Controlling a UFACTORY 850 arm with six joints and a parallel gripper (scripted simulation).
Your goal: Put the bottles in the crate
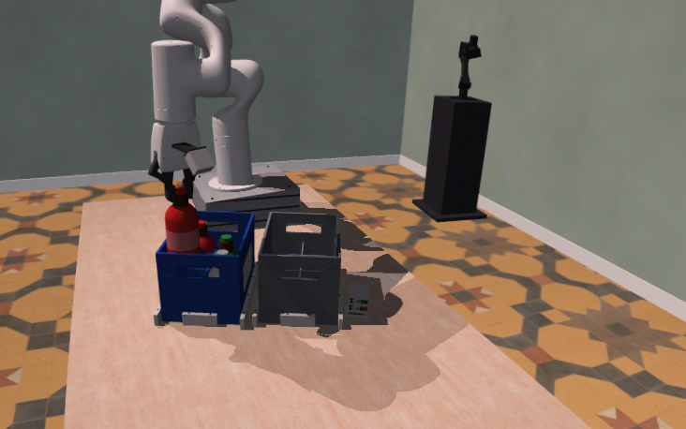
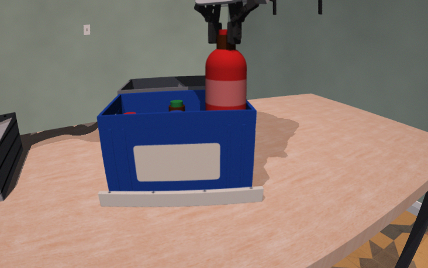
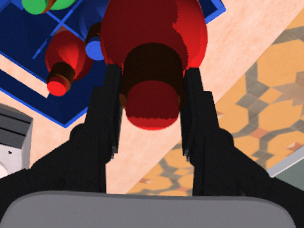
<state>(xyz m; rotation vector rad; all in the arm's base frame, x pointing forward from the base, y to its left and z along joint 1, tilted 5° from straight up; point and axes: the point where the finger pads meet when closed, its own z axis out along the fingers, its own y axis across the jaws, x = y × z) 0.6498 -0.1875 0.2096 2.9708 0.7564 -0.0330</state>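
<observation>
My gripper is now 70 mm above the red-label bottle. Also, from my hand: white-cap bottle 220 mm below, 90 mm to the left, 30 mm ahead; blue crate 220 mm below, 70 mm to the left, 70 mm behind; blue-capped bottle 220 mm below, 80 mm behind, 20 mm to the left.
</observation>
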